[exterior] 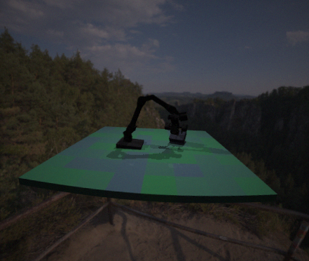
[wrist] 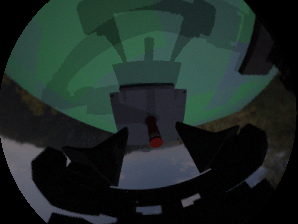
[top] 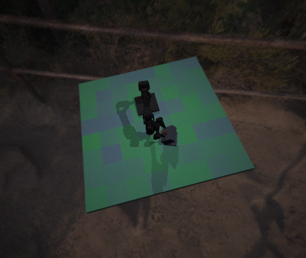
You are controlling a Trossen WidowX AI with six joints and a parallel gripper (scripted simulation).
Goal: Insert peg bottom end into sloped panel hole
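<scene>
Right now my gripper tip is 1 cm to the left of the dark red peg and 1 cm below it. Round my gripper tip: panel 1 cm ahead, 3 cm to the left, 3 cm below.
</scene>
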